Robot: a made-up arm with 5 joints.
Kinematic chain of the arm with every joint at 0, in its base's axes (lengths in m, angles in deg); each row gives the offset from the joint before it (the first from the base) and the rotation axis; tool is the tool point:
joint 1: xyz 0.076 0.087 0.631 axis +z
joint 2: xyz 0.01 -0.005 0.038 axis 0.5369 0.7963 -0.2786
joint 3: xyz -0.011 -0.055 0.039 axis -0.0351 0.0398 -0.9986
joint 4: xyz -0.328 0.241 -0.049 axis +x
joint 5: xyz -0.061 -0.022 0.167 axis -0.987 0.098 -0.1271
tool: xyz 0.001 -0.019 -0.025
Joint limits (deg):
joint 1: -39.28..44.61
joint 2: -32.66..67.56
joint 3: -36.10..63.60
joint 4: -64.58..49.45
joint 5: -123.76..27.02
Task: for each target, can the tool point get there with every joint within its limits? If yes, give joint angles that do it. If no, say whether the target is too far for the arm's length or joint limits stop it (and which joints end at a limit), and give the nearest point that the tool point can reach.
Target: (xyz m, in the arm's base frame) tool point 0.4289 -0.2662 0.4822
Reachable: no: joint limits stop it (at a limit: joint 1, joint 2, joint 3, joint 4, joint 5) | nearest point 0.0356 -0.3406 0.6177 | short by 0.423 m
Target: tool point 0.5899 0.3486 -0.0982
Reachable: no: too far | nearest point 0.3479 0.4783 0.5518 | short by 0.706 m
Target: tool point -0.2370 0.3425 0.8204
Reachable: yes | joints 9.87 3.38 20.21 -11.66 -36.69
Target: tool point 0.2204 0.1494 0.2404
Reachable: no: joint limits stop it (at a limit: joint 1, joint 2, joint 3, joint 4) | nearest point 0.1735 0.4028 0.5650 | short by 0.414 m
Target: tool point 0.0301 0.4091 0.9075
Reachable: yes | joints 31.70 40.25 55.74 2.00 -21.05
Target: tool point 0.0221 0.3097 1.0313
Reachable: yes | joints -1.65 44.42 20.54 3.52 -69.92
